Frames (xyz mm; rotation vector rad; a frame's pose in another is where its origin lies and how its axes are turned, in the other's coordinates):
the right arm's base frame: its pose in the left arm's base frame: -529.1 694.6 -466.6 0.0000 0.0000 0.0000
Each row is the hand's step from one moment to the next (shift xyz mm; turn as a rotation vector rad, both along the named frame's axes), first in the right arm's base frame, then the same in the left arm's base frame.
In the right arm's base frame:
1: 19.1 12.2 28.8 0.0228 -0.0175 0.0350
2: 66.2 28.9 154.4 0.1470 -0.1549 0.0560
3: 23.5 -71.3 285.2 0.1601 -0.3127 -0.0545
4: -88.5 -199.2 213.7 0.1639 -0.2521 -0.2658
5: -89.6 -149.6 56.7 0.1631 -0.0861 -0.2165
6: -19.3 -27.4 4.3 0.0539 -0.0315 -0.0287
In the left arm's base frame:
1: 19.1 12.2 28.8 0.0228 -0.0175 0.0350
2: 66.2 28.9 154.4 0.1470 -0.1549 0.0560
3: 23.5 -71.3 285.2 0.1601 -0.3127 -0.0545
4: -88.5 -199.2 213.7 0.1639 -0.2521 -0.2658
5: -89.6 -149.6 56.7 0.1631 -0.0861 -0.2165
6: -19.3 -27.4 4.3 0.0539 -0.0315 -0.0287

